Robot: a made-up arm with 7 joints.
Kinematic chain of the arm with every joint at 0, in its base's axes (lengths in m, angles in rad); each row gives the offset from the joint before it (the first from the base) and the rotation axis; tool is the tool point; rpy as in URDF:
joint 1: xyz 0 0 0.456 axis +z
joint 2: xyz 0 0 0 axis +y
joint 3: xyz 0 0 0.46 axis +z
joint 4: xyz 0.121 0 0 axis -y
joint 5: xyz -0.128 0 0.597 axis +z
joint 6: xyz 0 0 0 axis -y
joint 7: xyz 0.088 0 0 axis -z
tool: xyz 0 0 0 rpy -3.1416 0 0
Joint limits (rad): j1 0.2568..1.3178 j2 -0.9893..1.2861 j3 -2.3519..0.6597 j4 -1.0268..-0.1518 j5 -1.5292..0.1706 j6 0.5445..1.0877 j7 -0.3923..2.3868
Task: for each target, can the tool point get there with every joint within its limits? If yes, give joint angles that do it. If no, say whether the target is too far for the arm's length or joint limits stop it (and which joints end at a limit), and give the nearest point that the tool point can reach.
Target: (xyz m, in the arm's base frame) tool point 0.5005 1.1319 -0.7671
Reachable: no: too far | nearest point 0.4140 0.9362 0.0746 | short by 0.869 m
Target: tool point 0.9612 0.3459 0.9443
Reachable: yes | joints 0.5338 0.8093 -0.4586 -0.5190 -0.3372 0.7427 0.2808
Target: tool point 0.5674 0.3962 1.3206
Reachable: yes | joints 0.6100 0.1410 0.0448 -0.8375 -0.4181 0.7754 1.4779
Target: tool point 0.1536 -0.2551 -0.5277
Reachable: no: joint limits stop it (at a limit: joint 1, joint 2, joint 4, joint 6) | nearest point 0.9916 0.0719 0.0989 | short by 1.096 m
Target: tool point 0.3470 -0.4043 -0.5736
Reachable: no: joint limits stop it (at a limit: joint 1, joint 2, joint 4, joint 6) | nearest point 1.0044 -0.0117 0.1291 | short by 1.039 m
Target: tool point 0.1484 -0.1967 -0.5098
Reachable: no: joint limits stop it (at a limit: joint 1, joint 2, joint 4, joint 6) | nearest point 0.9856 0.1041 0.0906 | short by 1.073 m
